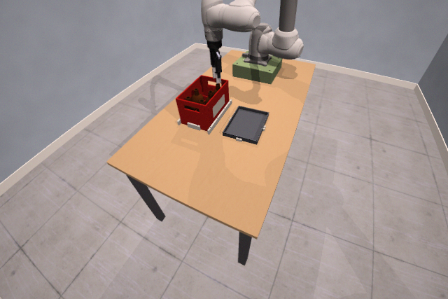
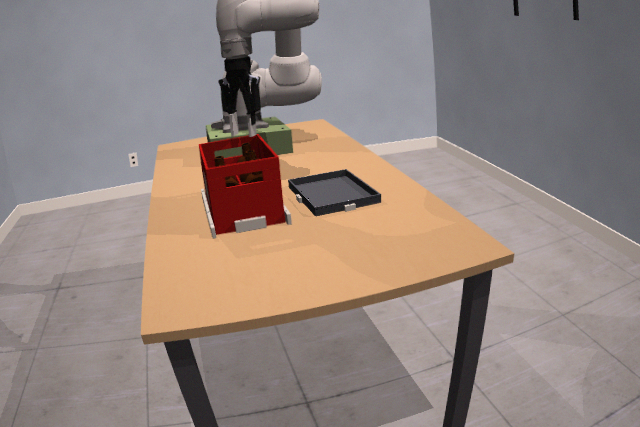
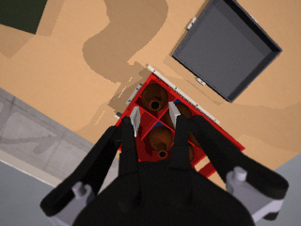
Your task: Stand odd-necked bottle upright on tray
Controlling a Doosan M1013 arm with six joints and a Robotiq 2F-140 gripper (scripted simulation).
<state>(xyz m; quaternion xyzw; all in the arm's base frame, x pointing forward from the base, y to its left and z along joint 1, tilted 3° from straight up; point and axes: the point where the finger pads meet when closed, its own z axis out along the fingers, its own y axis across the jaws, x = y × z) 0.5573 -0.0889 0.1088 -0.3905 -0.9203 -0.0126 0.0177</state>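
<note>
My hand is 9 cm short of the red crate, 4 cm to the left of it and 14 cm above it. Also, from my hand: dark grey tray: 10 cm ahead, 22 cm to the left, 21 cm below; then glass bottle: 18 cm ahead, 9 cm to the right, 13 cm below.
</note>
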